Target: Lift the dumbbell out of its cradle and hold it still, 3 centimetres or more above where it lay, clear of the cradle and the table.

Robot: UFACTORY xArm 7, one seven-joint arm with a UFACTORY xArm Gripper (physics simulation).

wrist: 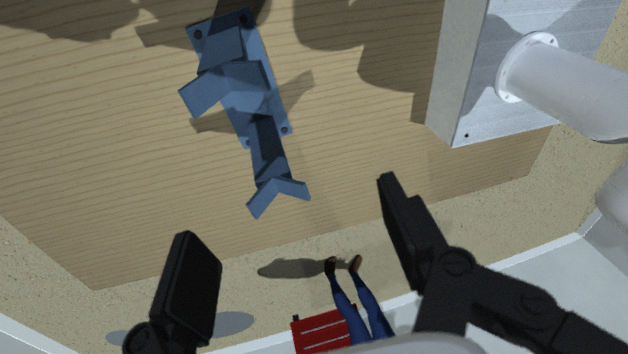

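Where they show: gripper, fingertip midpoint: (pixel 290 223); arm's base, link origin: (pixel 524 68).
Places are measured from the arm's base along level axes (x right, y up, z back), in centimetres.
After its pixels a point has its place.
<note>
The blue cradle (pixel 274 102) {x -4.1, y -9.7, z -44.2 cm} stands on the wooden table (pixel 125 170) {x -12.6, y -10.5, z -74.7 cm}, at the upper left of the wrist view. It has a bolted base plate and two V-shaped supports, and no dumbbell rests in them. The dumbbell does not show in this view. My gripper (pixel 290 223) {x 7.2, y 28.4, z -47.1 cm} is open, with its two black fingers wide apart and nothing between them. In the picture the fingers are below the cradle, and the cradle's lower V-shaped support shows near the line between the fingertips. How far the fingers are from it in depth is hard to tell.
A metal block (pixel 452 75) {x -1.8, y -4.8, z -11.5 cm} bears the white arm base (pixel 565 85) {x 1.7, y 11.0, z -4.5 cm} at the upper right. The table's edge runs below the cradle in the picture. Beyond it, on the floor, are blue-trousered legs (pixel 342 305) and a red case (pixel 320 332). Dark shadows cross the table's top part.
</note>
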